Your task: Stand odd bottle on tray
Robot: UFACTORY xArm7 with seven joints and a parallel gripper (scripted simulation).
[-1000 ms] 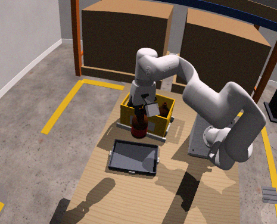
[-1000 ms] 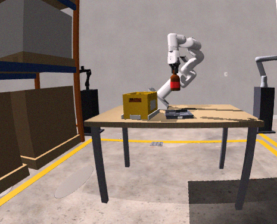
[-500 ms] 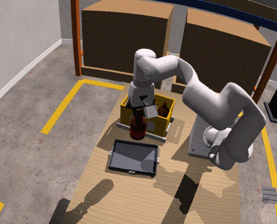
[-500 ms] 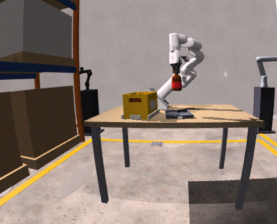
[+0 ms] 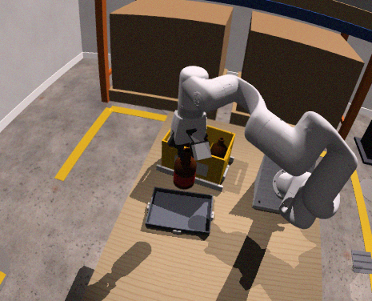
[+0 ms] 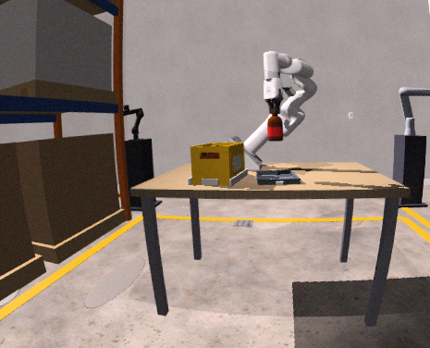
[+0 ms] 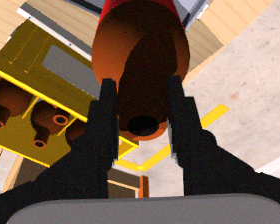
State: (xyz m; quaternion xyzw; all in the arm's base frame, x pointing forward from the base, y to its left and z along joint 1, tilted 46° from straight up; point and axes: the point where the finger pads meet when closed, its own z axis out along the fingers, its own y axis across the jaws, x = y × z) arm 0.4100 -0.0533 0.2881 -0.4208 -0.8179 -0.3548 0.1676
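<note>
The dark grey tray lies 32 cm below my hand. Also, from my hand: yellow crate (1 cm behind, 28 cm to the right, 25 cm below).
</note>
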